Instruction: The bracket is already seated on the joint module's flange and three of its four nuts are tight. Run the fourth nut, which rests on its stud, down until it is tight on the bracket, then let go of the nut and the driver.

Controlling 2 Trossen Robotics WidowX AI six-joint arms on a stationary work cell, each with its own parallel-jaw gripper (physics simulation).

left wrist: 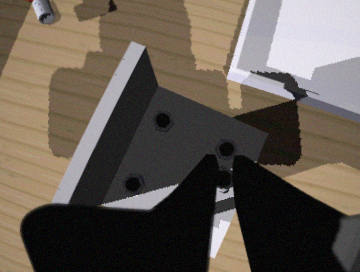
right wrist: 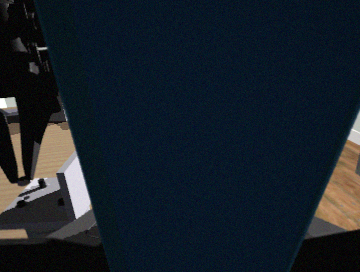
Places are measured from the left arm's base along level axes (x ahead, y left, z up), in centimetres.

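Pixels of known places: left gripper, fingertip midpoint: (left wrist: 223, 164) (right wrist: 22, 181).
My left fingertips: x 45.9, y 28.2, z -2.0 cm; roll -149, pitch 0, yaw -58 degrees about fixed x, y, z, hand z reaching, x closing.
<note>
Behind a point stands the place of what it marks.
The grey angled bracket (left wrist: 145, 145) @[x 44.7, y 31.9, z -4.3 cm] (right wrist: 75, 187) @[x 46.5, y 33.6, z -1.9 cm] has an upright wall and a flat plate. Three seated nuts show in the left wrist view: one nut (left wrist: 163, 120) @[x 46.2, y 31.7, z -3.5 cm] near the wall, another nut (left wrist: 226, 149) @[x 46.8, y 28.3, z -3.5 cm] by the far edge, and a third nut (left wrist: 134, 183) @[x 42.9, y 31.1, z -3.5 cm] at lower left. My left gripper (left wrist: 223, 164) @[x 45.9, y 28.2, z -2.0 cm] (right wrist: 22, 181) @[x 45.9, y 28.2, z -2.0 cm] is shut on the small dark fourth nut (left wrist: 224, 179) @[x 45.4, y 27.8, z -2.0 cm], above the plate and apart from the studs that show. The fourth stud is hidden by a finger in the left wrist view. My right gripper (right wrist: 200, 250) is shut on the dark blue driver handle (right wrist: 210, 125); its fingertips are hidden.
A white tray (left wrist: 300, 106) @[x 54.7, y 24.7, z -10.9 cm] stands at upper right in the left wrist view. A grey cylindrical end (left wrist: 44, 12) @[x 48.8, y 46.2, z -8.5 cm] with a bit of red shows at the upper left. The driver handle blocks most of the right wrist view.
</note>
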